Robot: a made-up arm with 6 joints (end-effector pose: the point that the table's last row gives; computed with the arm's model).
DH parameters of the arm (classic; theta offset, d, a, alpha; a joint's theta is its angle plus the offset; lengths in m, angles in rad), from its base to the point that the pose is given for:
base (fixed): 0 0.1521 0 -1.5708
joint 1: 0 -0.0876 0.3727 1.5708
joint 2: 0 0.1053 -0.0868 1.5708
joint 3: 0 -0.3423 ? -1.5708
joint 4: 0 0.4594 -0.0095 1.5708
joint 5: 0 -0.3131 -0.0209 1.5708
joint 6: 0.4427 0 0.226 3.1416
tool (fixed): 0.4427 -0.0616 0 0
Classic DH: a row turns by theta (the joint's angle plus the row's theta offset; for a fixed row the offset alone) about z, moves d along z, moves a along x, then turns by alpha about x.
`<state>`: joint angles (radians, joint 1 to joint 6).
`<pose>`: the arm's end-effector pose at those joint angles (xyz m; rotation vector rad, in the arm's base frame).
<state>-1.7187 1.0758 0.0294 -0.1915 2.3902 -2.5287</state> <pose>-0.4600 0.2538 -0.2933 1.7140 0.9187 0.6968</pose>
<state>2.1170 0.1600 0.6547 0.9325 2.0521 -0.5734</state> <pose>0.5894 0.2734 0.4649 0.8321 -0.8471 0.2142</pose>
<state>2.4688 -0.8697 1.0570 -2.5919 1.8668 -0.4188</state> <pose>0.2664 0.4854 -0.1835 2.9348 0.4689 -0.4591</pose>
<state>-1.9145 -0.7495 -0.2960 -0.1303 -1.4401 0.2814</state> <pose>-0.6246 0.4208 0.5408 0.8678 -0.0309 -0.0786</pose>
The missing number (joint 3, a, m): -0.1786
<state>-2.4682 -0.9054 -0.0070 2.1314 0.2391 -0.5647</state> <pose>-0.5257 0.6359 -0.1411 -2.1223 -1.8456 0.8749</pose>
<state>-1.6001 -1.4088 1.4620 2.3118 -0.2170 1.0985</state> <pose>0.0520 0.4575 0.6973 -1.0387 -1.4735 -1.5105</pose>
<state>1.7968 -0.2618 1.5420 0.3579 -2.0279 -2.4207</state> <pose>-0.2307 0.8854 0.2808 2.2232 1.5069 1.0596</pose>
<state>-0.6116 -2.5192 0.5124 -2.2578 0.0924 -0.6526</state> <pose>0.2328 0.1246 0.8729 -0.3214 0.0897 2.0632</pose>
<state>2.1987 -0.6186 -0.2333 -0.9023 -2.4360 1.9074</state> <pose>0.2071 0.1819 -0.7753 0.6849 -0.6508 -0.1518</pose>
